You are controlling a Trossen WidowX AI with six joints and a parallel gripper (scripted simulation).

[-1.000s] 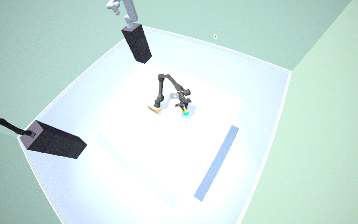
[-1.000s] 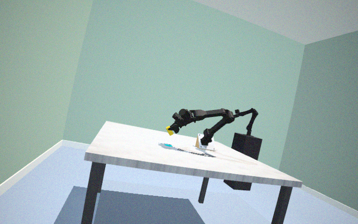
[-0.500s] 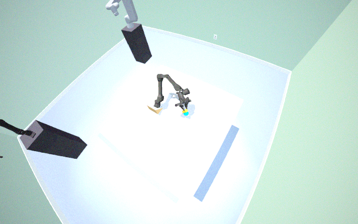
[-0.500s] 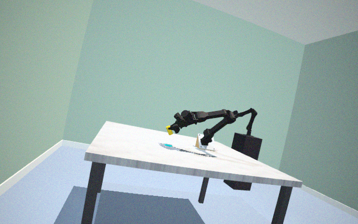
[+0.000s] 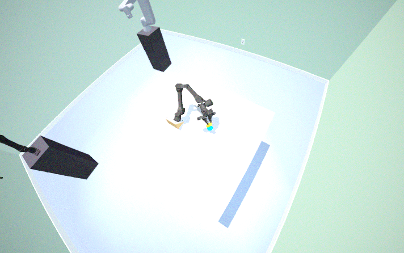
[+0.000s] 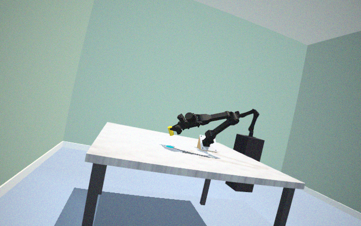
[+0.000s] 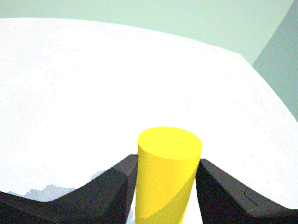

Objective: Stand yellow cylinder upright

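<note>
The cyan circle lies 20 mm behind my gripper tip, 20 mm to the left of it and 130 mm below it. Also, from my gripper tip: yellow cylinder (10 mm behind, 20 mm below).
</note>
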